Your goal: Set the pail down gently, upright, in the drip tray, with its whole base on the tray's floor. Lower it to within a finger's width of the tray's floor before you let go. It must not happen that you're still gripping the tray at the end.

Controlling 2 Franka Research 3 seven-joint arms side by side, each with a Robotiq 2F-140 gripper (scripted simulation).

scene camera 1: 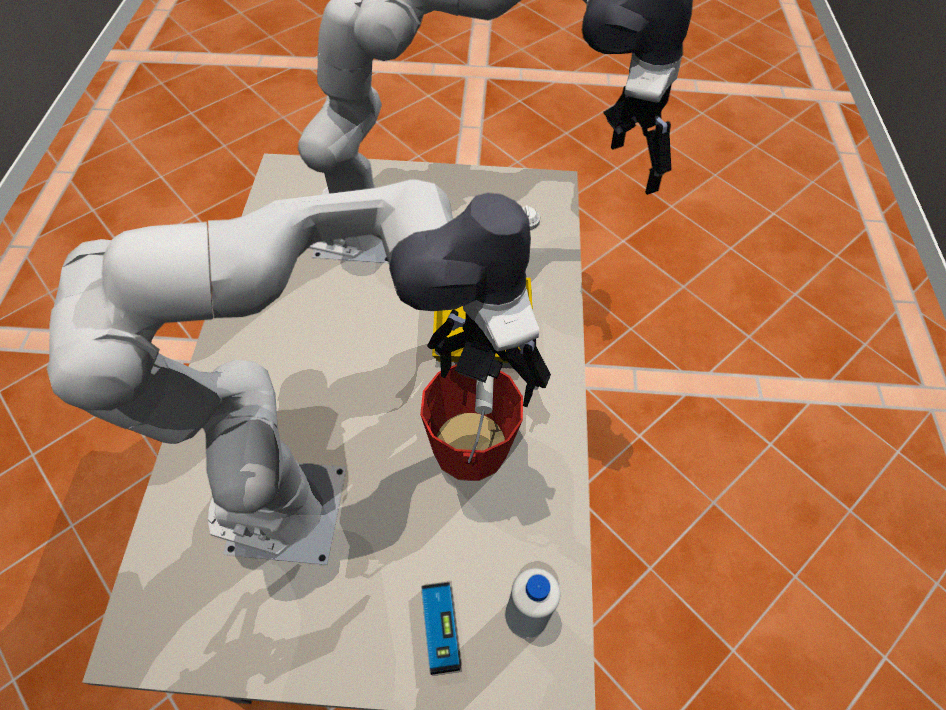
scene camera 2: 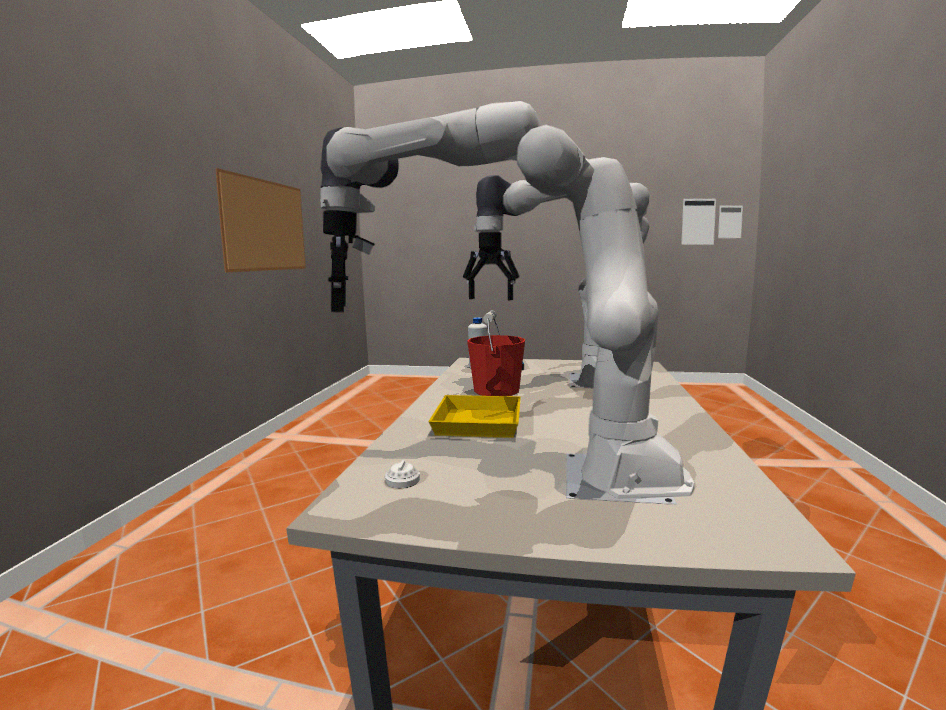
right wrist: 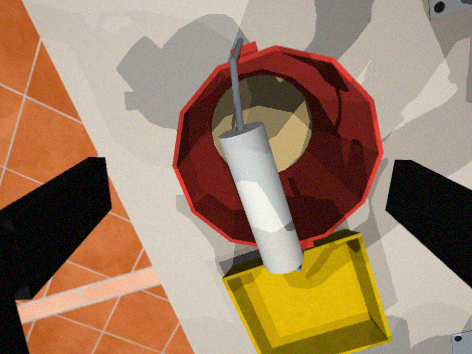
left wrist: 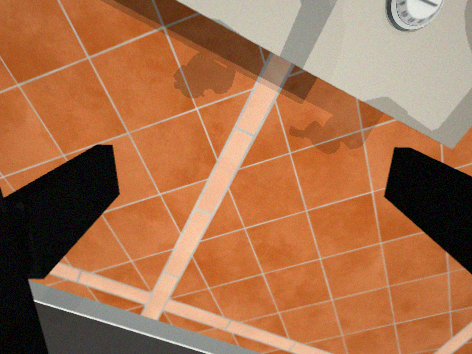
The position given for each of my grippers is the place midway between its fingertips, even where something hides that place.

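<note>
My left gripper [scene camera 1: 633,168], [scene camera 2: 338,308], [left wrist: 252,171]. My right gripper [scene camera 1: 486,385]. Red pail [scene camera 1: 448,413], [scene camera 2: 495,373], [right wrist: 322,127]; out of frame in the left wrist view. Yellow drip tray [scene camera 2: 457,415], [right wrist: 335,296]; out of frame in the left wrist view. White dial timer [scene camera 2: 401,475].
</note>
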